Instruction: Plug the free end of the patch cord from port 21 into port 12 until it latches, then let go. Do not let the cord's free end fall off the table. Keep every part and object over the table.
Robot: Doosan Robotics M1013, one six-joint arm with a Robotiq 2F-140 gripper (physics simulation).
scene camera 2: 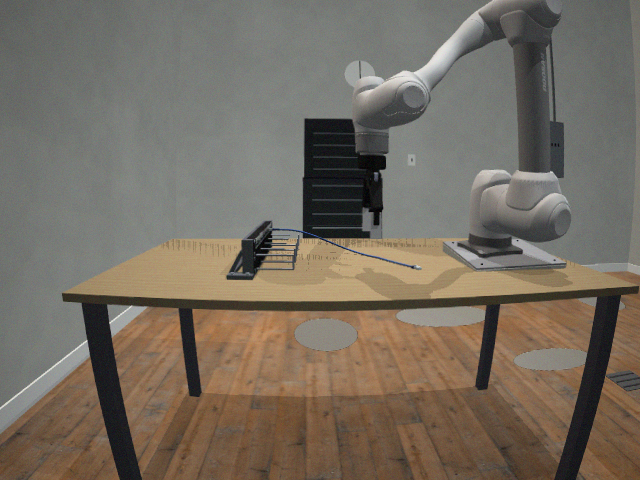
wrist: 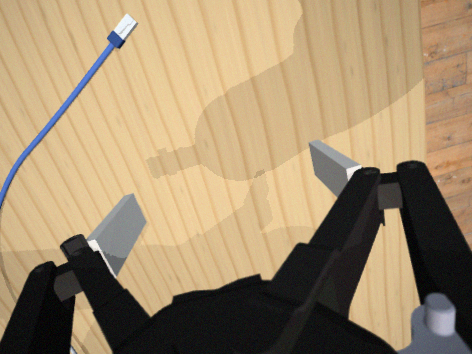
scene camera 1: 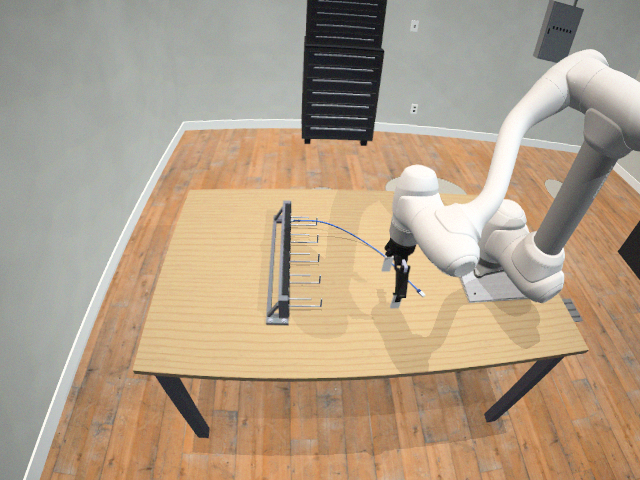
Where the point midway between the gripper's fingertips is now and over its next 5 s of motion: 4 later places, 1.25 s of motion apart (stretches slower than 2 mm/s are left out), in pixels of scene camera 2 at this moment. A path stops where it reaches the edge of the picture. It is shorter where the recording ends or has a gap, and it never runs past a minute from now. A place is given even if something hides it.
My gripper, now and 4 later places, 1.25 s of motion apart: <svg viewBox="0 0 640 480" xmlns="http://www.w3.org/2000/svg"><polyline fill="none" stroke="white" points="371,234 421,255 425,268 374,229 291,234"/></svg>
